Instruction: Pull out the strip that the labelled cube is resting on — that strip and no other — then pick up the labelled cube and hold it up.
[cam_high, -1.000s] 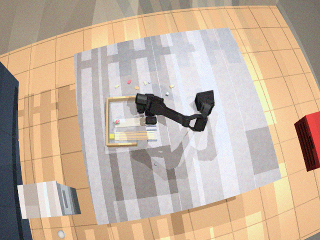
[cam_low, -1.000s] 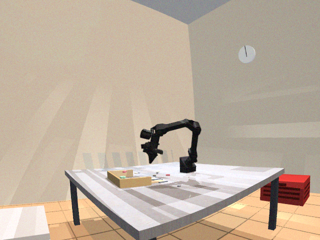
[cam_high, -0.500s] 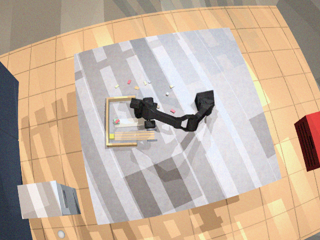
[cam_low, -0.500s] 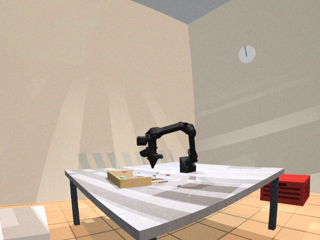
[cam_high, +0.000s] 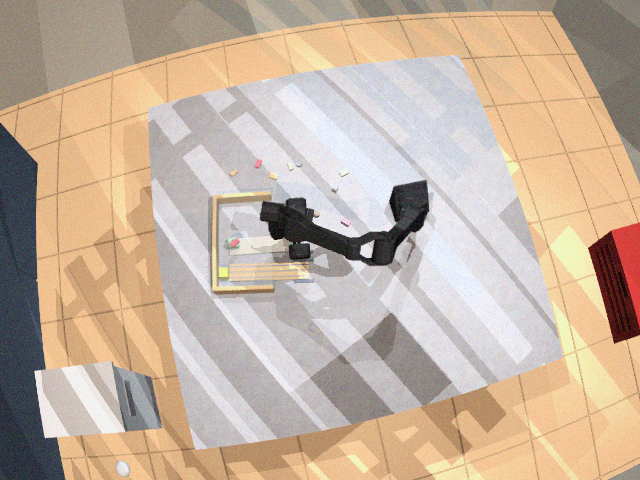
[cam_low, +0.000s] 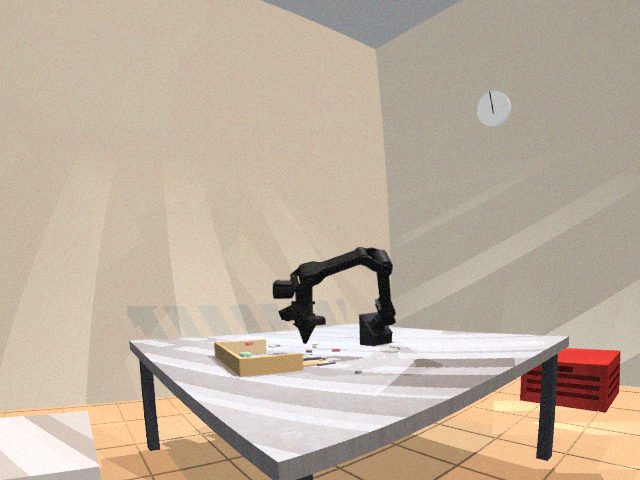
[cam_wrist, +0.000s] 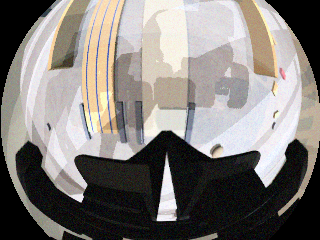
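My gripper tip is 10 cm short of the pale strip, 1 cm to the left of it and 5 cm above it. Also, from my gripper tip: labelled cube (21 cm ahead, 3 cm to the right, 3 cm below).
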